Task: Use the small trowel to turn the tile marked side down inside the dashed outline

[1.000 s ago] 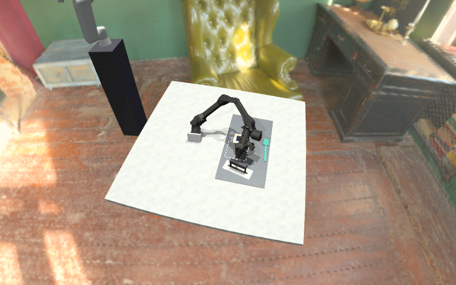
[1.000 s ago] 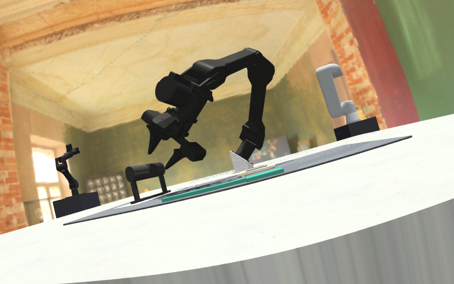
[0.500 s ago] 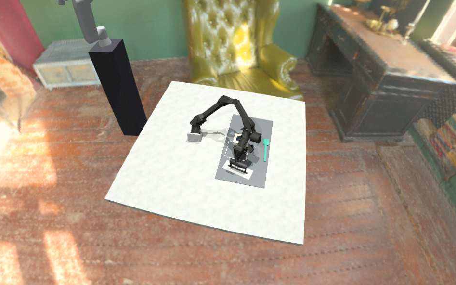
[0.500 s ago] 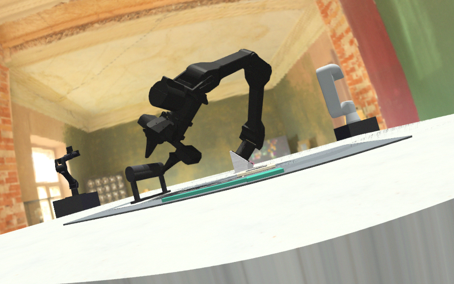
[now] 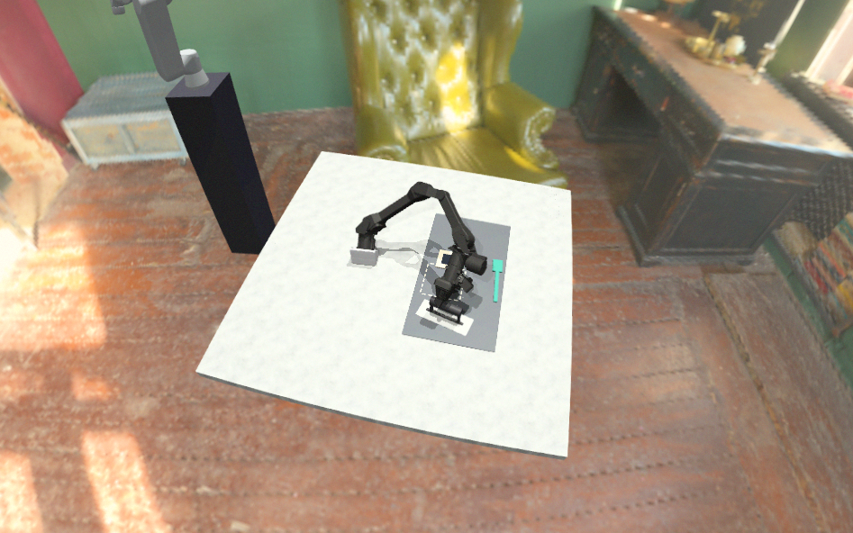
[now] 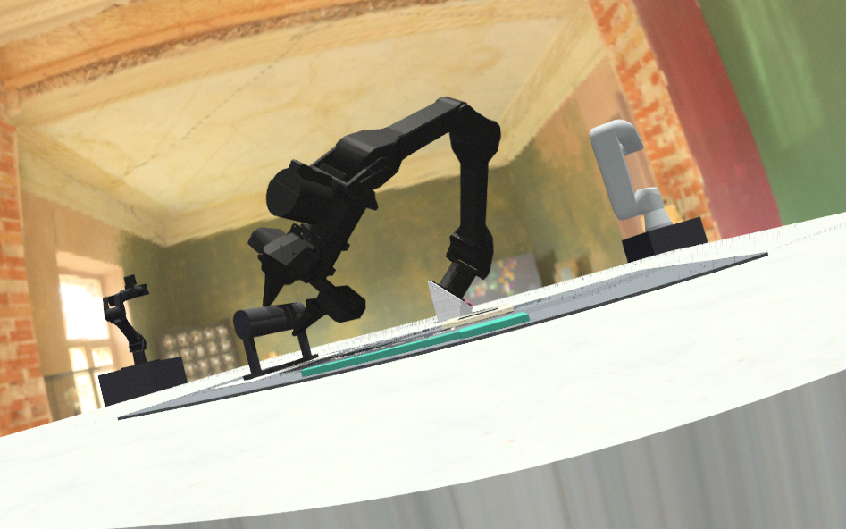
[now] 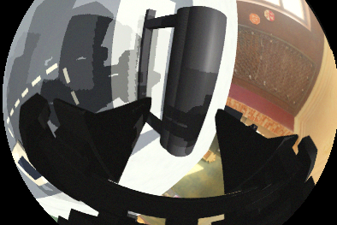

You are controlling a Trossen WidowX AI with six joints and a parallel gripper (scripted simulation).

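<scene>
Now: gripper tip 3 cm above the black-handled float and 1 cm to the right of it. The rest, counted from my gripper tip: cream tile (27 cm to the left, 6 cm below, 3 cm ahead); teal trowel (22 cm ahead, 21 cm to the left, 6 cm below); grey mat (20 cm to the left, 9 cm below, 8 cm ahead).
</scene>
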